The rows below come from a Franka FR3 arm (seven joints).
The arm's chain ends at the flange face. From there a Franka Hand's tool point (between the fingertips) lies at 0.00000 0.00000 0.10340 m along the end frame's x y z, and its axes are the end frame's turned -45 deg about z.
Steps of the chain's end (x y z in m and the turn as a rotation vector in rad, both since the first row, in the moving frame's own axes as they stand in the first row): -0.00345, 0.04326, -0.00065, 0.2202, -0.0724, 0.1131; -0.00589, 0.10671, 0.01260, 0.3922, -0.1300, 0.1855; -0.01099, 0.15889, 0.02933, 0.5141, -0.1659, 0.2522; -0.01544, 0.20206, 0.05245, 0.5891, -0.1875, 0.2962
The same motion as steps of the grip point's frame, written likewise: -0.02114, 0.00760, -0.00341, 0.2069, 0.1045, 0.1131; -0.05762, 0.03615, 0.00392, 0.3693, 0.1854, 0.1855; -0.09006, 0.06087, 0.01468, 0.4808, 0.2462, 0.2522; -0.11859, 0.08370, 0.03345, 0.5491, 0.2840, 0.2962
